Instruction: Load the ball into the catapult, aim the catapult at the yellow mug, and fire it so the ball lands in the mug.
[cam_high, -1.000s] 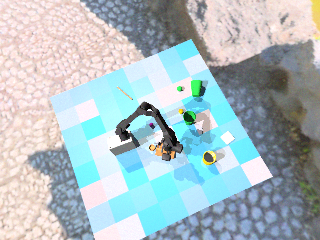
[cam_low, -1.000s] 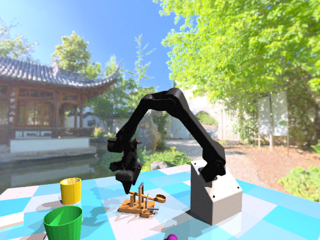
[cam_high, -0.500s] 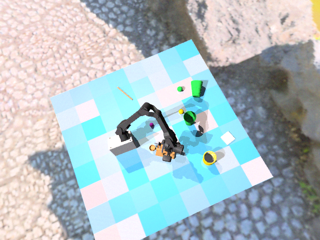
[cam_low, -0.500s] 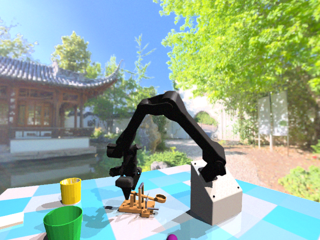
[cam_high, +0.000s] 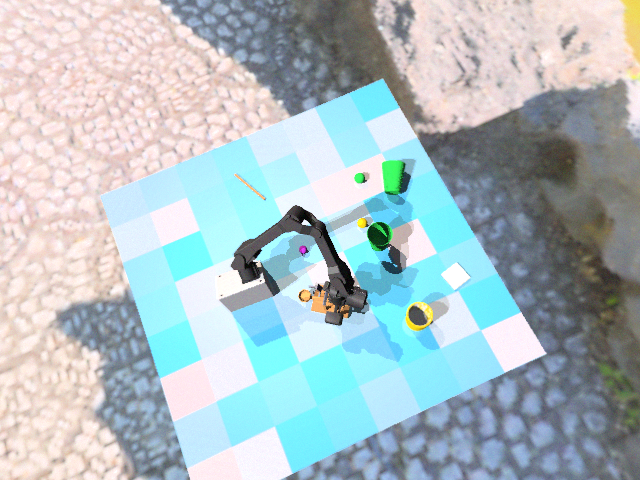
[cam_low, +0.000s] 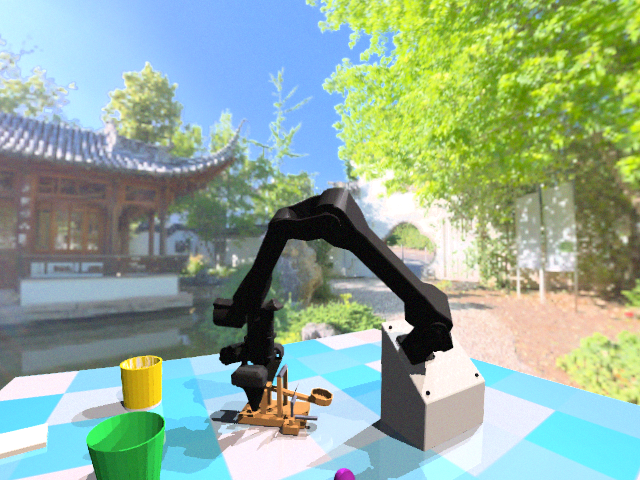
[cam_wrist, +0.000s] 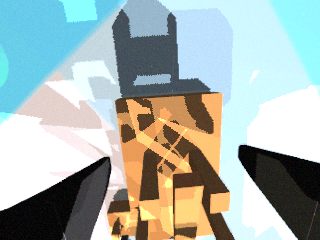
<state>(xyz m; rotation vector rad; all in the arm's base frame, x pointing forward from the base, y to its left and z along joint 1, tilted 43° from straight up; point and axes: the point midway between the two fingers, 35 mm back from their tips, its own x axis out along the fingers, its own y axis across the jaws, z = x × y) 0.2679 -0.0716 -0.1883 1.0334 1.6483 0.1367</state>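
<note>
Right now my gripper tip is 50 mm past the magenta ball, 260 mm to the right of it and 20 mm above it. The rest, counted from my gripper tip: yellow ball 210 mm ahead, 270 mm to the left, 20 mm below; wooden catapult 50 mm behind, 50 mm to the left, 20 mm above; yellow mug 250 mm ahead, 150 mm to the right, 10 mm below.
</note>
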